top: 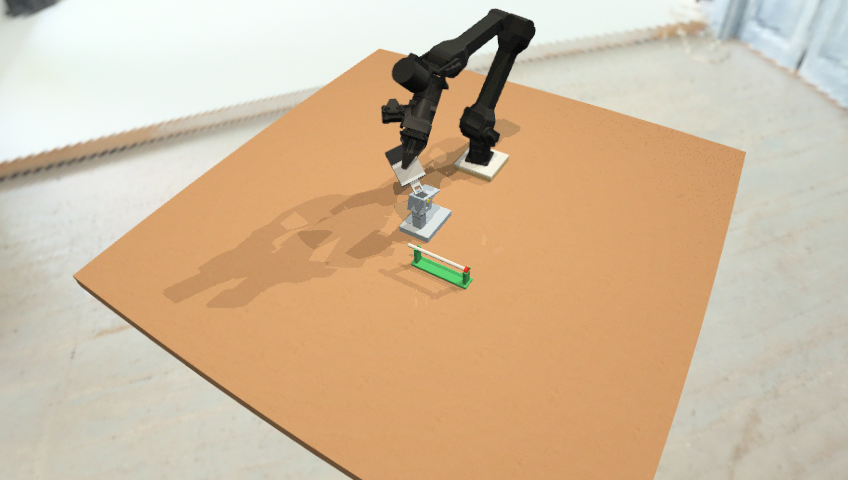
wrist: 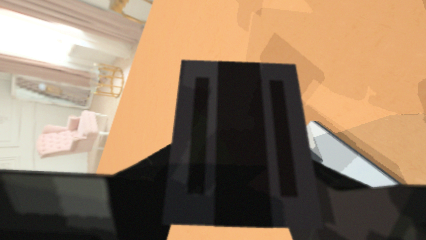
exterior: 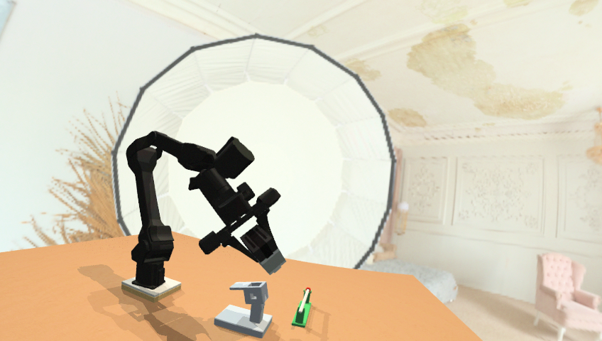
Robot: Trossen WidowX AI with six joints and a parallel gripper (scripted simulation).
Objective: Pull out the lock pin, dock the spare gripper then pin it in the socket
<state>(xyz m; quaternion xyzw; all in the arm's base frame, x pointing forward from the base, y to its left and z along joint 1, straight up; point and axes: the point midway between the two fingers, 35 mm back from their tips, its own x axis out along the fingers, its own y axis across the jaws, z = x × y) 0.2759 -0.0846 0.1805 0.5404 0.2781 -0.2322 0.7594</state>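
Right now the green pin rest is 100 mm ahead of my gripper tip, 120 mm to the left of it and 150 mm below it. From my gripper tip the other things lie so: spare gripper 10 mm to the left; then grey mount 30 mm behind, 30 mm to the left, 130 mm below.
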